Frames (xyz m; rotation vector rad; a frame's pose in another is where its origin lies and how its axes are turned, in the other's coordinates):
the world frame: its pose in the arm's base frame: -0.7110 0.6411 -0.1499 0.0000 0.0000 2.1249
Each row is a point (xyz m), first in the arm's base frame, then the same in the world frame.
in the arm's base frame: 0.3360 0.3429 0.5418
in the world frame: -0.8045 -0.7334 0.6917
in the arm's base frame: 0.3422 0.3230 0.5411
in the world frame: -0.8247 -0.7282 0.6910
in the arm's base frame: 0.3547 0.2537 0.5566
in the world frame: -0.8902 -0.7024 0.7065
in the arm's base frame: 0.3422 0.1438 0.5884
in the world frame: -0.9771 -0.6339 0.7383
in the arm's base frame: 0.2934 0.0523 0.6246
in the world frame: -1.0292 -0.5443 0.7745
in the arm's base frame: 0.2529 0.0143 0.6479
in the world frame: -1.0402 -0.4899 0.7978
